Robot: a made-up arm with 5 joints.
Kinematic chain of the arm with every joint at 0, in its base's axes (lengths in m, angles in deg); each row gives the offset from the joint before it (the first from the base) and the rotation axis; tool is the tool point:
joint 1: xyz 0 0 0.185 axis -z
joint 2: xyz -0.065 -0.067 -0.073 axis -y
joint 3: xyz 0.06 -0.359 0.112 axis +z
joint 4: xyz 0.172 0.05 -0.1 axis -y
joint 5: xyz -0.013 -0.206 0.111 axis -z
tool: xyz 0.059 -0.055 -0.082
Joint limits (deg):
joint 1: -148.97..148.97
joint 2: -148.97..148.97
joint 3: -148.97..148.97
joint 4: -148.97..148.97
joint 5: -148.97..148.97
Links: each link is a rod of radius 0.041 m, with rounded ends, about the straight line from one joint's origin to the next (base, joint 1, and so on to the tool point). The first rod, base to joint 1, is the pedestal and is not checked.
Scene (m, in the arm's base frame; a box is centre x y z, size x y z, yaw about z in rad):
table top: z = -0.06
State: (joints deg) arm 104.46 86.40 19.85 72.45 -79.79
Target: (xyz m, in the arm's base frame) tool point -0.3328 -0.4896 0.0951
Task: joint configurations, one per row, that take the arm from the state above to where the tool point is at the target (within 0.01 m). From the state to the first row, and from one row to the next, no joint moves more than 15 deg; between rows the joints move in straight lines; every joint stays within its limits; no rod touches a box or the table.
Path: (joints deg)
1: 98.29 73.11 17.73 68.89 -76.88
2: 92.13 59.82 15.61 65.33 -73.96
3: 85.96 46.53 13.49 61.77 -71.05
4: 79.79 33.24 11.37 58.21 -68.13
5: 73.63 19.95 9.25 54.65 -65.22
6: 67.46 6.66 7.14 51.09 -62.30
7: 61.30 -6.63 5.02 47.53 -59.39
8: 55.13 -19.92 2.90 43.97 -56.48

